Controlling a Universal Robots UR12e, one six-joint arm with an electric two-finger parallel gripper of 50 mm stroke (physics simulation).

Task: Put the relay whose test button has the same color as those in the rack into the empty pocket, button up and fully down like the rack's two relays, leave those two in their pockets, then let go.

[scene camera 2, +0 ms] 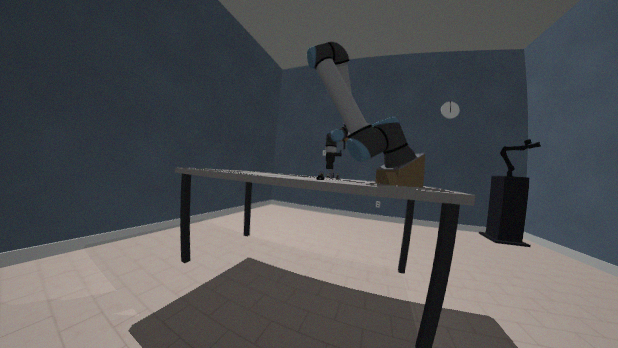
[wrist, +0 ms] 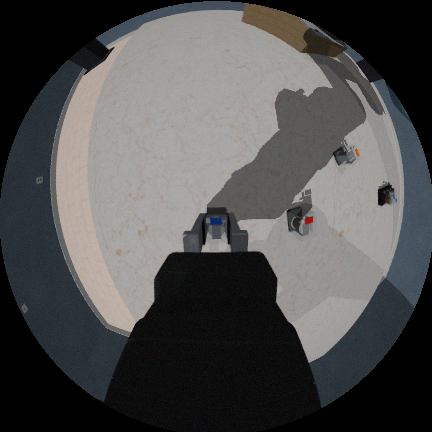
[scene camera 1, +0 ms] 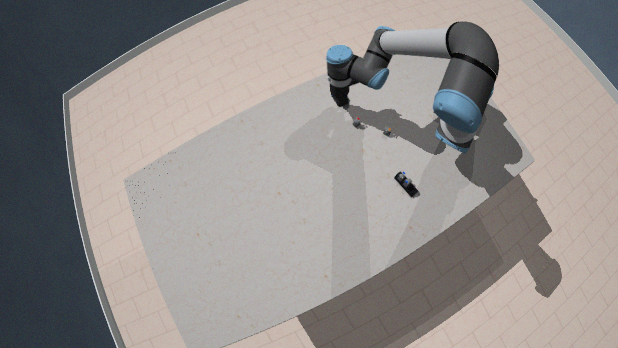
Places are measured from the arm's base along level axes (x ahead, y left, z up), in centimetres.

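Where they show: gripper, fingertip midpoint: (scene camera 2: 331, 177) (wrist: 216, 222) (scene camera 1: 345, 105); arm's base, origin of the base link: (scene camera 2: 400, 161).
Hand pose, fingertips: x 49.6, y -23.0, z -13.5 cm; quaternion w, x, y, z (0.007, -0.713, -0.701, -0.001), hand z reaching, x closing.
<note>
Each offset is from my fingertips to the top centre of the thing. Level surfaces: height alone.
My gripper (scene camera 1: 342, 105) (scene camera 2: 330, 173) (wrist: 216, 222) is shut on the relay with the blue test button @(dx -0.2, dy +0.0, dz +3.2 cm) (wrist: 216, 221), button up between the fingers. It is low at the table; whether the relay touches the top I cannot tell. In scene camera 1 the fingers hide this relay. The black rack @(dx -4.9, dy +41.5, dz +1.1 cm) (scene camera 1: 414, 192) (scene camera 2: 320, 177) (wrist: 382, 196) holds two relays with blue buttons, side by side toward one end; the empty pocket is at its other end, at the lower right in scene camera 1. Its pockets are unclear in the wrist view.
A relay with a red button @(dx +0.1, dy +9.8, dz +3.2 cm) (scene camera 1: 356, 122) (wrist: 300, 226) stands on the table @(dz -1.2 cm) (scene camera 1: 250, 210) near my gripper. A relay with an orange button @(dx -9.3, dy +18.7, dz +3.2 cm) (scene camera 1: 387, 131) (wrist: 345, 155) stands farther off, toward the arm's base. The arm's tan mount (scene camera 2: 412, 172) (wrist: 275, 25) is at the table's end.
</note>
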